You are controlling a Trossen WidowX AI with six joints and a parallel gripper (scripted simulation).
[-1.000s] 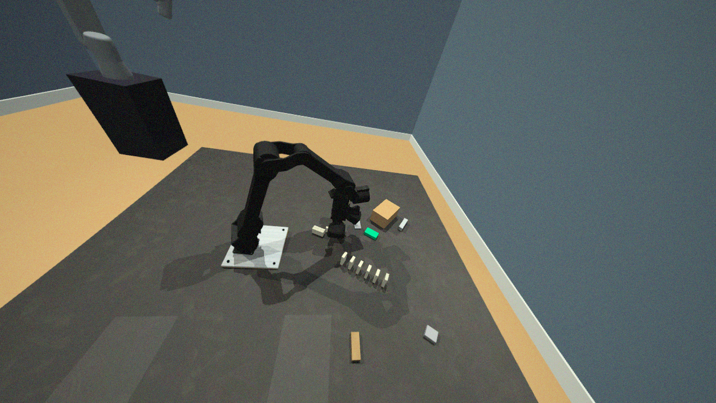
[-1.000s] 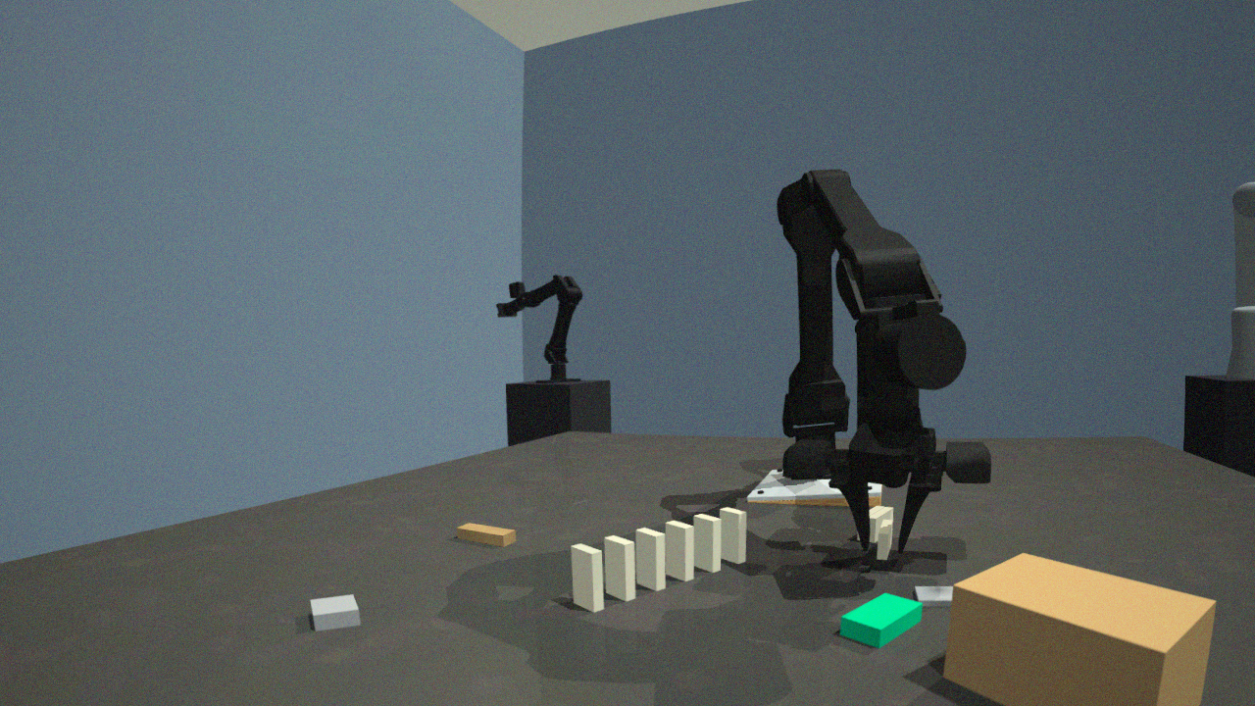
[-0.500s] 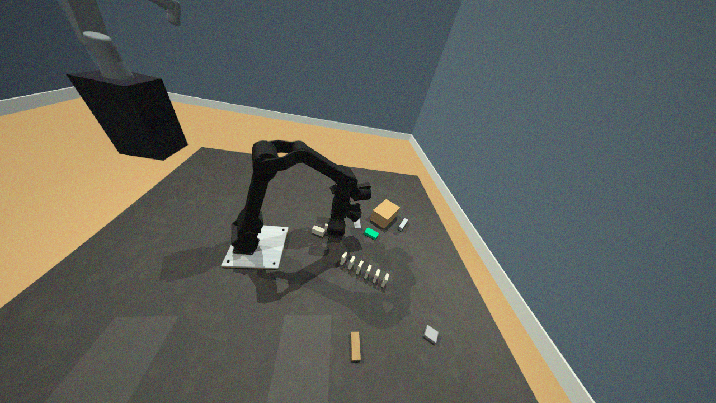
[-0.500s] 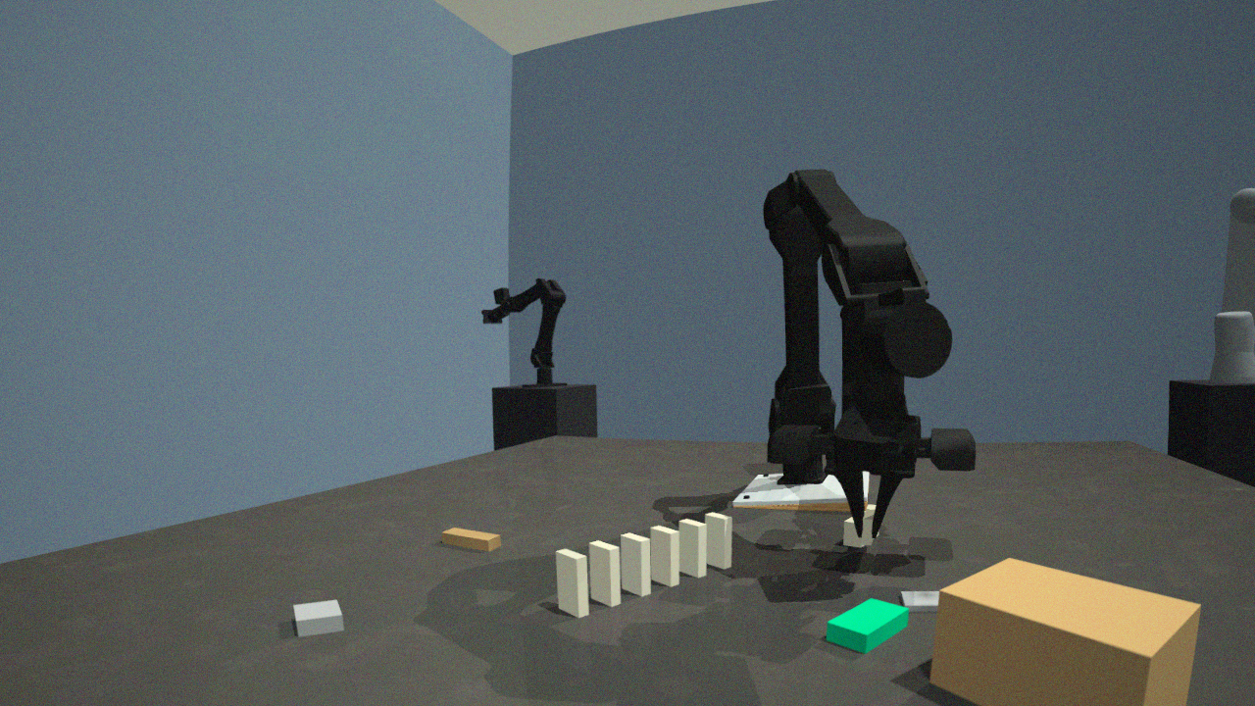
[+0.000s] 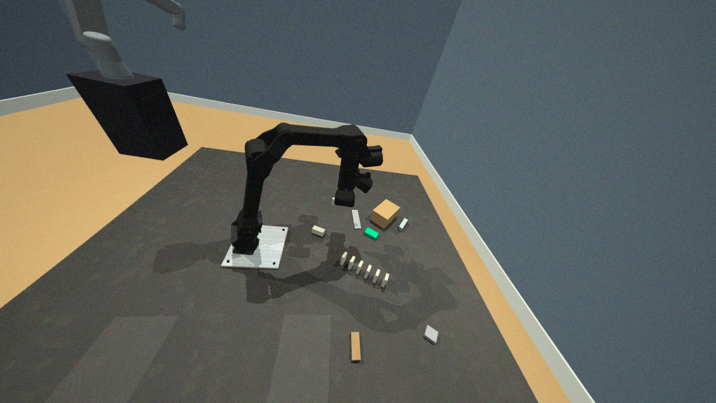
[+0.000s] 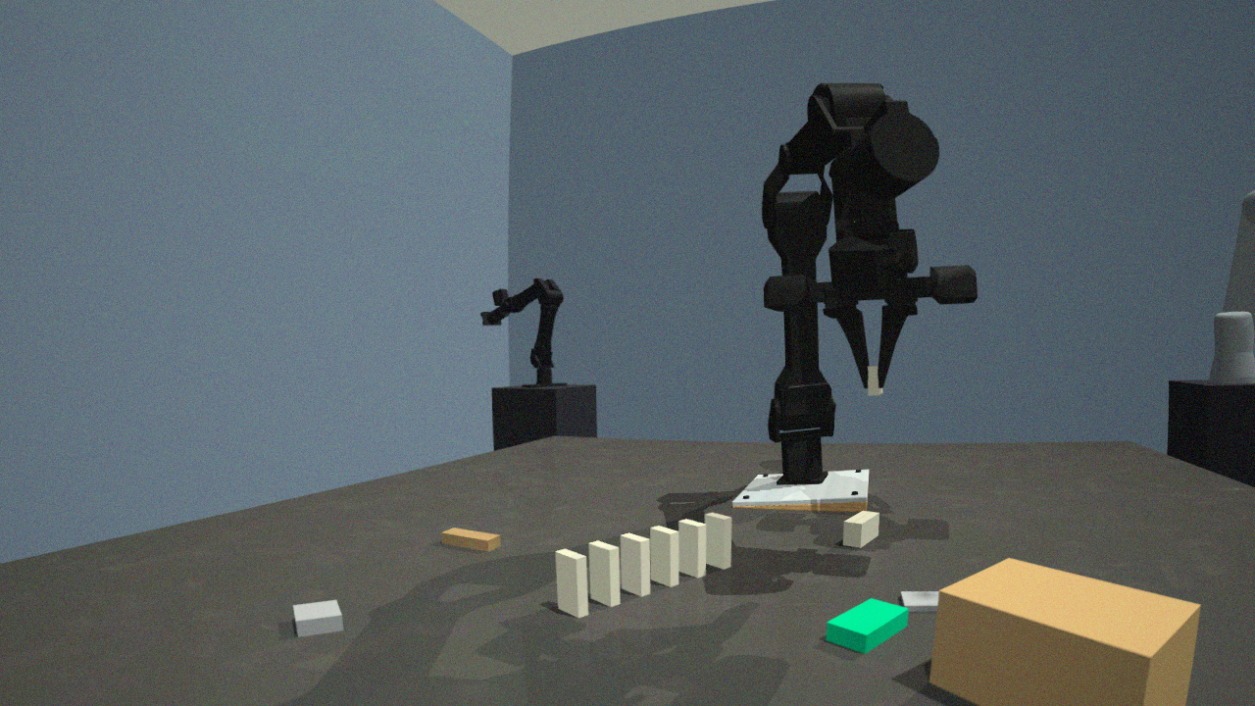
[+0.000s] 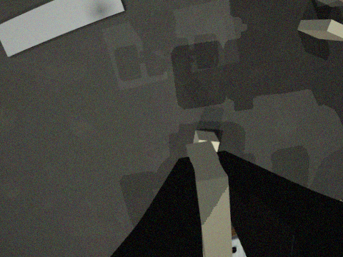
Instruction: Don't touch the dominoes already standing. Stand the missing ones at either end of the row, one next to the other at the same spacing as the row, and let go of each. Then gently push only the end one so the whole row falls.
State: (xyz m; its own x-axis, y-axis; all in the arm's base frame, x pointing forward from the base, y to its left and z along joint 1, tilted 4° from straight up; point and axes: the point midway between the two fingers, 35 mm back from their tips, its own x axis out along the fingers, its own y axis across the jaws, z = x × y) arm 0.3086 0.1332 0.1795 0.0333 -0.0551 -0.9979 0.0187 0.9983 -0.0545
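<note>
The flat grey strip is 16 cm below my gripper tip, 9 cm to the left of it and 8 cm ahead of it. Also, from my gripper tip: green block 16 cm below, 14 cm ahead, 1 cm to the left; then tan box 21 cm ahead, 13 cm to the left, 13 cm below; then tan bar 39 cm to the right, 16 cm below, 8 cm ahead.
</note>
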